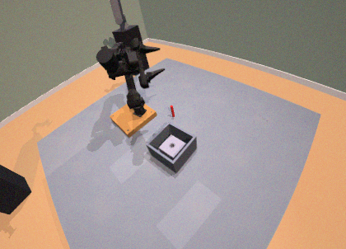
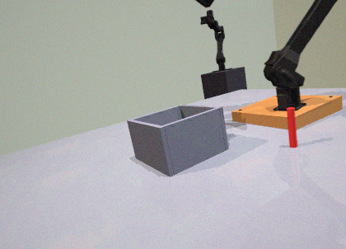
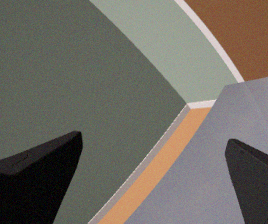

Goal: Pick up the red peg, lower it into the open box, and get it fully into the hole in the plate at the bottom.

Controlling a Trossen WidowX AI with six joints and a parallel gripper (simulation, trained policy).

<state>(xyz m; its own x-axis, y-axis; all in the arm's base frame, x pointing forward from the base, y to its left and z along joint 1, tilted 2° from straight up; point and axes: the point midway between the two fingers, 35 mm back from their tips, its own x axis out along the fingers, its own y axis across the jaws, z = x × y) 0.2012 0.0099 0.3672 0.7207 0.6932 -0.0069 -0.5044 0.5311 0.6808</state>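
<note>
The red peg lies 360 mm below my gripper tip, 60 mm to the left of it and 50 mm behind it. From my gripper tip the other things lie so: grey box: 370 mm below, 150 mm to the right, 80 mm ahead.
</note>
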